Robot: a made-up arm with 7 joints.
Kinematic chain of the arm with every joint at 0, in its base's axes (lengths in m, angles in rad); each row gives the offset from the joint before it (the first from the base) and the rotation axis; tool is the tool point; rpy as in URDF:
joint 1: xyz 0 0 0.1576 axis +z
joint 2: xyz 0 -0.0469 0.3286 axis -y
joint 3: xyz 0 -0.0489 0.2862 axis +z
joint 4: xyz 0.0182 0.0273 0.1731 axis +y
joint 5: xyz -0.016 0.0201 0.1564 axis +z
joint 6: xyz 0 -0.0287 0.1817 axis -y
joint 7: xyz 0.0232 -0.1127 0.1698 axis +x
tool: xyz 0 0 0 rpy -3.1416 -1.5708 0
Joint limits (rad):
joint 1: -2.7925..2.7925
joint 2: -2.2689..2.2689
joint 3: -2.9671..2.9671
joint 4: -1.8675..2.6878
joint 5: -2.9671..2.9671
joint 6: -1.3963..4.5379
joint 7: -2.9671..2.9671
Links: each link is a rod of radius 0.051 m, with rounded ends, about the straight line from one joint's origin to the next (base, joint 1, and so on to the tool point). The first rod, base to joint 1, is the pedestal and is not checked.
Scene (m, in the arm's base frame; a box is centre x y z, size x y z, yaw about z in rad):
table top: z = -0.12
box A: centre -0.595 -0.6 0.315 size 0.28 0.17 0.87 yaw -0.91
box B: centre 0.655 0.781 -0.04 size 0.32 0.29 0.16 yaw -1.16
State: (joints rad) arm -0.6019 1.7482 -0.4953 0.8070 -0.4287 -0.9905 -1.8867
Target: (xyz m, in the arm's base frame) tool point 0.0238 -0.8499 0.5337
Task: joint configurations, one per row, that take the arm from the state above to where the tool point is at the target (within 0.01 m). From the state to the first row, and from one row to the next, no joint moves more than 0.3 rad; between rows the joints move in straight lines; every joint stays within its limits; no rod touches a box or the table.
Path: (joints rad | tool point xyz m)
1: -0.3548 1.5725 -0.5270 1.0029 -0.3851 -1.0030 -1.8983 | -0.7250 -0.1813 0.7630
2: -0.1078 1.3968 -0.5588 1.1988 -0.3416 -1.0156 -1.9099 | -0.5156 -0.3871 0.8637
3: 0.1393 1.2210 -0.5905 1.3947 -0.2980 -1.0281 -1.9215 | -0.2490 -0.4881 0.9053
4: 0.4177 1.3919 -0.6836 1.2495 -0.3408 -0.9452 -1.9099 | -0.2282 -0.6262 0.8294
5: 0.6962 1.5627 -0.7767 1.1043 -0.3835 -0.8623 -1.8983 | -0.1368 -0.7620 0.7028
6: 0.9746 1.7335 -0.8697 0.9591 -0.4262 -0.7795 -1.8867 | 0.0238 -0.8499 0.5337

